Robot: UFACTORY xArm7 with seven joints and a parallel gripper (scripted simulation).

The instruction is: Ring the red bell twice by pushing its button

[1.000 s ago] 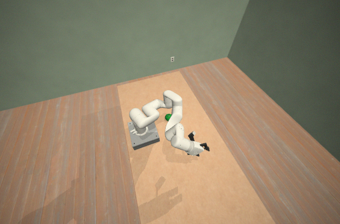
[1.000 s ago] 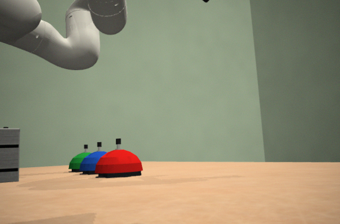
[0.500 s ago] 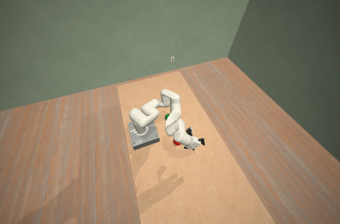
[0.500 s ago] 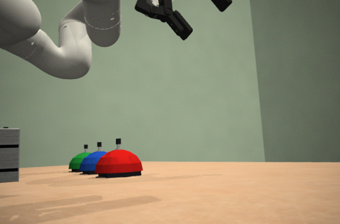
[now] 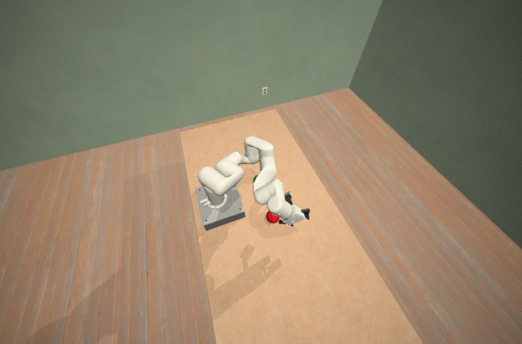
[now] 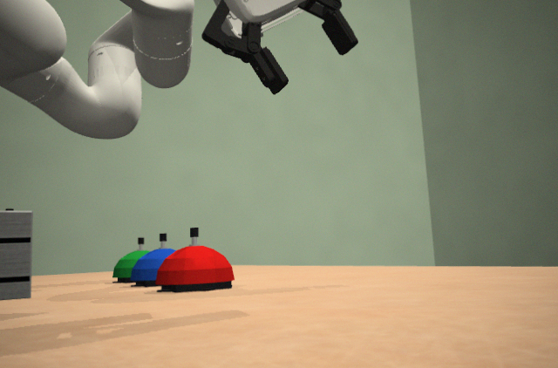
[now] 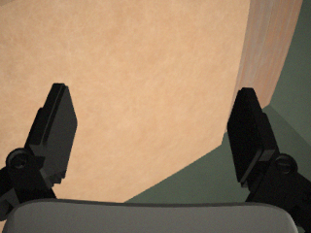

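The red bell lies 180 mm below my hand, 150 mm to the left of it and 60 mm behind it. The rest, counted from my hand: blue bell (280 mm to the left, 180 mm below, 30 mm behind); then green bell (410 mm to the left, 180 mm below).
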